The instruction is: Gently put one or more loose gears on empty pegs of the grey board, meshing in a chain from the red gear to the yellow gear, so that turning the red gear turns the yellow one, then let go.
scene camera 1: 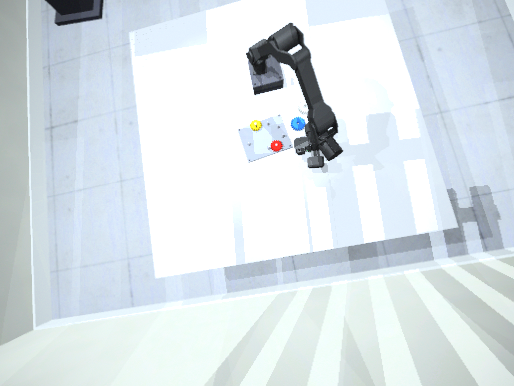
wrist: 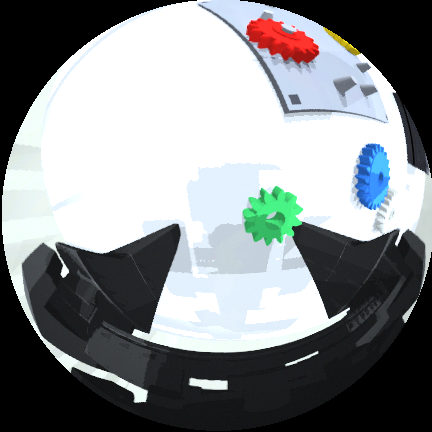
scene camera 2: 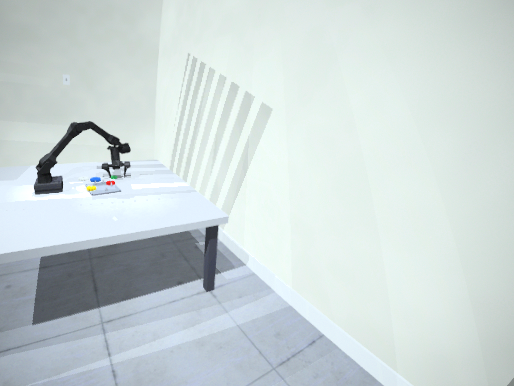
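Pixels of known places: gripper, fingertip midpoint: (scene camera 1: 311, 153) (wrist: 236, 227) (scene camera 2: 117, 177); arm's base, link origin: (scene camera 1: 259, 67) (scene camera 2: 45, 181).
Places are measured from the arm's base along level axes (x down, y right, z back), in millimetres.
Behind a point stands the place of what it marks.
My gripper (scene camera 1: 308, 154) {x 50, y -211, z -402 mm} (scene camera 2: 118, 176) {x 50, y -211, z -402 mm} (wrist: 236, 227) {x 50, y -211, z -402 mm} is open and empty, low over the table. The small green gear (scene camera 2: 114, 177) {x 44, y -187, z -381 mm} (wrist: 256, 216) {x 39, y -197, z -390 mm} lies loose, appearing between the fingers but close to the right fingertip in the wrist view; the arm hides it in scene camera 1. The blue gear (scene camera 1: 298, 124) {x 38, y -161, z -269 mm} (scene camera 2: 95, 179) {x 39, y -137, z -263 mm} (wrist: 369, 176) {x 40, y -162, z -286 mm} and the white gear (scene camera 1: 303, 108) {x 40, y -189, z -193 mm} (wrist: 385, 214) {x 41, y -199, z -210 mm} lie loose beside the grey board (scene camera 1: 249, 152) {x 48, y 67, z -379 mm} (scene camera 2: 105, 191) {x 48, y 78, z -335 mm} (wrist: 312, 92) {x 48, y -110, z -346 mm}. The red gear (scene camera 1: 276, 146) {x 31, y -58, z -366 mm} (scene camera 2: 110, 183) {x 37, y -35, z -360 mm} (wrist: 280, 44) and yellow gear (scene camera 1: 256, 125) {x 30, y 28, z -261 mm} (scene camera 2: 91, 188) {x 35, y 51, z -256 mm} (wrist: 345, 41) sit apart on the board.
Several bare pegs stand on the board, including a larger peg (wrist: 344, 85) between the red gear and the board's near corner region. The arm's base (scene camera 1: 267, 80) {x -2, y -33, z -69 mm} (scene camera 2: 48, 185) {x 9, y 44, z -28 mm} stands on the table (scene camera 1: 200, 200) {x 56, y 305, z -589 mm} (scene camera 2: 165, 215) {x 56, y 449, z -626 mm}, behind the board. A wall (scene camera 2: 350, 150) rises beyond the table.
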